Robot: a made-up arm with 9 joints.
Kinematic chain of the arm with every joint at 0, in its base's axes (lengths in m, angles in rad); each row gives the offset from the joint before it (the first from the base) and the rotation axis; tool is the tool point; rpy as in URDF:
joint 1: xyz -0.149 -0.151 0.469 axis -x
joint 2: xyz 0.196 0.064 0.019 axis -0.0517 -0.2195 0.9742
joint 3: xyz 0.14 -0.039 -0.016 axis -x
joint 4: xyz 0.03 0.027 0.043 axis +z
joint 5: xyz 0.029 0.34 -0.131 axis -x
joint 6: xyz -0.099 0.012 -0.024 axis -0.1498 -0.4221 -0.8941
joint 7: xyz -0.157 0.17 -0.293 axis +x
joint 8: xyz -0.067 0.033 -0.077 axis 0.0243 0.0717 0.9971
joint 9: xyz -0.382 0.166 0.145 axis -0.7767 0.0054 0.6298
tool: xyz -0.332 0.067 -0.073 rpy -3.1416 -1.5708 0
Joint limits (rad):
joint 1: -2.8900..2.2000
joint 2: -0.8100..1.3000
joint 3: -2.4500..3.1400
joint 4: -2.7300..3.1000
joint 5: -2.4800..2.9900
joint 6: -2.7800..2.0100
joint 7: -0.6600..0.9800
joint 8: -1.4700..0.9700
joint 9: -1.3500..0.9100
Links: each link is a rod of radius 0.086 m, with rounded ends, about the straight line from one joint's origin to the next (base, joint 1, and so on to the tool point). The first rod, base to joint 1, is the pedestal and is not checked.
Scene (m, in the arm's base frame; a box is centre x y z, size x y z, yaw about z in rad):
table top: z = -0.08
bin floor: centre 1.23 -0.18 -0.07 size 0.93 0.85 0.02 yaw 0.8
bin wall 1: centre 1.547 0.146 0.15 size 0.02 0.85 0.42 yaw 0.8
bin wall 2: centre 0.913 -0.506 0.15 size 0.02 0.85 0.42 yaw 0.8
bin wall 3: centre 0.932 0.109 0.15 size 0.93 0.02 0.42 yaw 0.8
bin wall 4: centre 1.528 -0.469 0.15 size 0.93 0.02 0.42 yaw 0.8
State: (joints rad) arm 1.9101 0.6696 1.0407 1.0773 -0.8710 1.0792 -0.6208 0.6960 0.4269
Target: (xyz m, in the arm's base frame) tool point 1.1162 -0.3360 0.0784
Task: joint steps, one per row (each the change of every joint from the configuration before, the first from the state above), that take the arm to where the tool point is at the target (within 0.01 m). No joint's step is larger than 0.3 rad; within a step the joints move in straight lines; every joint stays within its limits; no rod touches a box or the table.
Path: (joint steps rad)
1: 0.0580 0.0810 -0.2180 0.2534 0.0680 -0.1438 0.1015 0.0523 -0.0057
2: 0.0580 0.0810 -0.2180 0.2533 0.0679 -0.1438 0.1016 0.0522 -0.0057
3: 0.0579 0.0810 -0.2180 0.2534 0.0680 -0.1438 0.1015 0.0523 -0.0057
4: 0.0580 0.0810 -0.2179 0.2533 0.0680 -0.1438 0.1016 0.0522 -0.0057
5: 0.0580 0.0809 -0.2180 0.2534 0.0680 -0.1438 0.1015 0.0523 -0.0057
6: 0.0000 0.2255 0.2038 0.2076 0.0100 -0.0733 -0.0986 -0.0616 -0.0382

